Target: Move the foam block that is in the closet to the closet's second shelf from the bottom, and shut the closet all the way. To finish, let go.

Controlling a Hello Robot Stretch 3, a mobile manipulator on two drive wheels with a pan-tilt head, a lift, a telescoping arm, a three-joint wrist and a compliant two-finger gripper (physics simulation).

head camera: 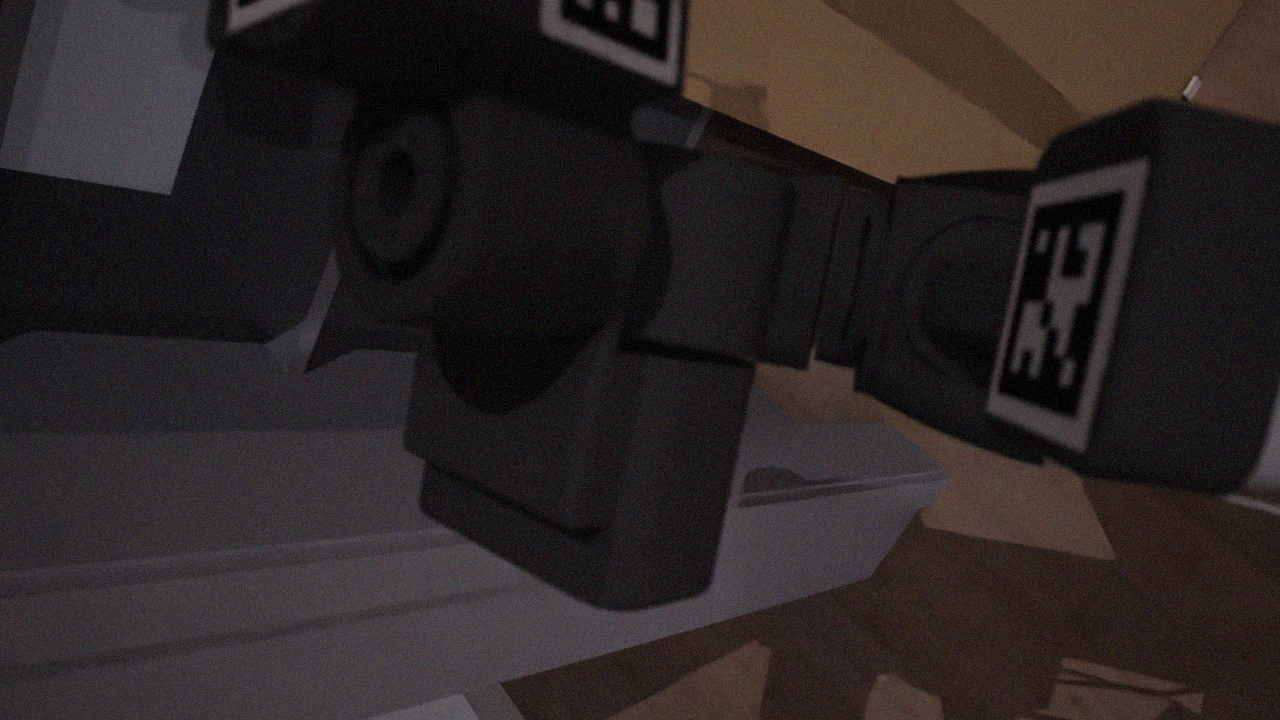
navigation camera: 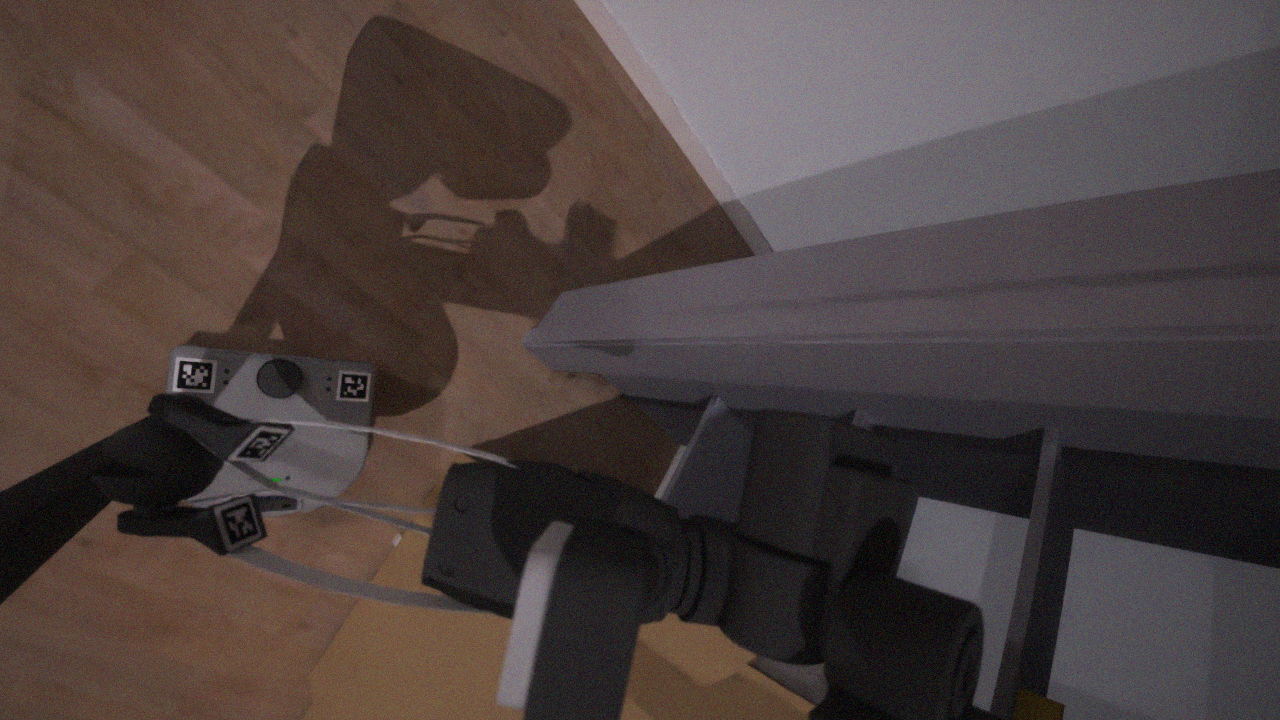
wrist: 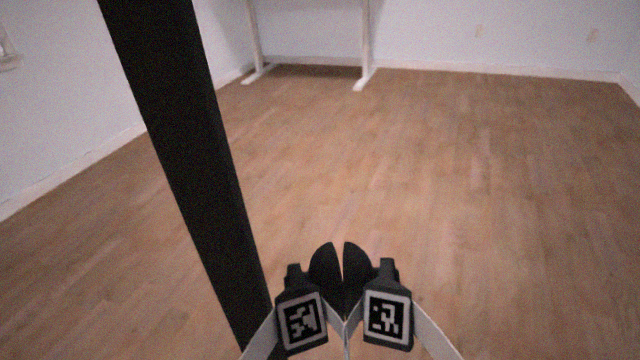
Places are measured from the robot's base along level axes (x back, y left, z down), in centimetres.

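Where they show: gripper, between the fingertips: (navigation camera: 115, 454); robot's base, origin of its link: (navigation camera: 280, 376).
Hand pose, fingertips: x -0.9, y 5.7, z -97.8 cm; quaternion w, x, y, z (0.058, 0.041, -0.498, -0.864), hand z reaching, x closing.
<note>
Things, the pixels of their top centre, and the offset from my fingertips. "spot": a spot on its surface instead. Level surfaces: height alone.
- grey closet, a spot on its surface: (head camera: 223, 501) spot: dz -5.1, dx -10.3, dy -66.6 cm
- small dark-yellow block, a spot on its surface: (navigation camera: 1038, 705) spot: dz -18.9, dx +30.6, dy -80.0 cm
- wooden floor, height of its surface: dz +97.8 cm
The grey closet (head camera: 223, 501) (navigation camera: 939, 358) has its shelves showing in the navigation view, so it is open. A small dark-yellow block (navigation camera: 1038, 705), apparently the foam block, shows at the bottom edge of that view, just right of the third shelf board (navigation camera: 1029, 573) from the left; its level is unclear. A tan panel (head camera: 805, 53) (navigation camera: 384, 662) looks like the closet's door; its angle is unclear. My gripper (navigation camera: 165, 465) (wrist: 339, 268) is shut and empty, outside the closet, over my base and by the mast. Its fingertips are hidden in the head view.
My mast (wrist: 185, 150) runs close along the left of the fingers. My base (navigation camera: 313, 447) stands on the wooden floor (navigation camera: 107, 197). My dark wrist (head camera: 537, 223) (navigation camera: 716, 573) is beside the closet's shelves. A white-legged table (wrist: 366, 45) stands by the far wall.
</note>
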